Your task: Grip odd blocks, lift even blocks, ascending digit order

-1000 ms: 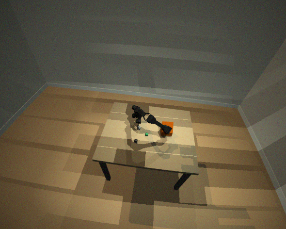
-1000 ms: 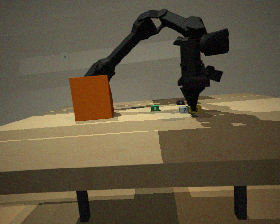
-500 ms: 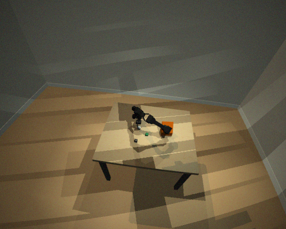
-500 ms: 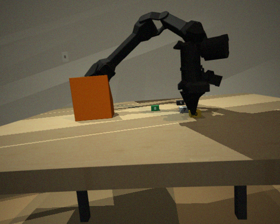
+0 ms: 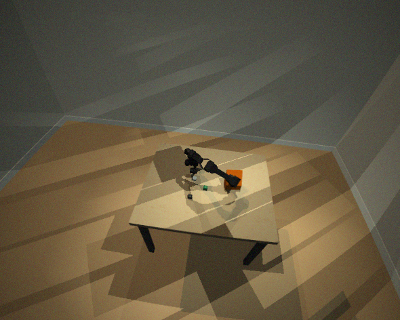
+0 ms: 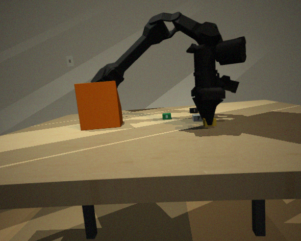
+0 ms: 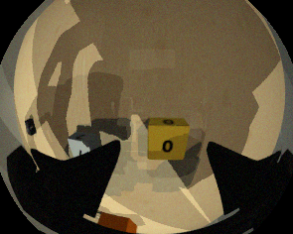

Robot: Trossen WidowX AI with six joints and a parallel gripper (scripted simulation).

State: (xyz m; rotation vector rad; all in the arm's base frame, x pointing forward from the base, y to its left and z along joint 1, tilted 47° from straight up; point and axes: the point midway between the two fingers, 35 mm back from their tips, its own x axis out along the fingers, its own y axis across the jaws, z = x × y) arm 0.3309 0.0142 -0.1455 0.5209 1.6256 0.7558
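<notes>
The yellow block marked 0 lies 1 cm ahead of my gripper tip. Round my gripper tip: green block marked 8: 13 cm behind, 16 cm to the left; black block marked 1: 2 cm behind, 28 cm to the left; white block marked 7: 2 cm behind, 9 cm to the left.
</notes>
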